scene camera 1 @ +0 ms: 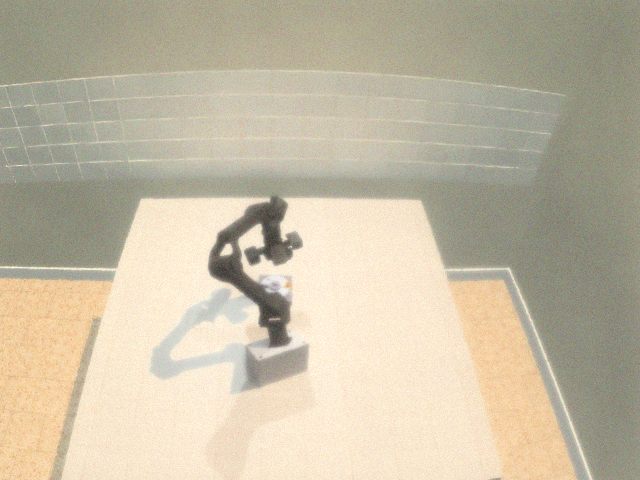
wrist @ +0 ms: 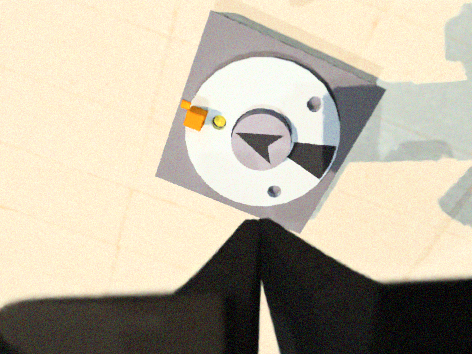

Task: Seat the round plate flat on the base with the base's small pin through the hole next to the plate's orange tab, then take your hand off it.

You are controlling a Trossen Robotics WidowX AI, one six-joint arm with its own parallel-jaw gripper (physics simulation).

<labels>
my gripper: scene camera 1 275, 263; wrist 256, 231
</labels>
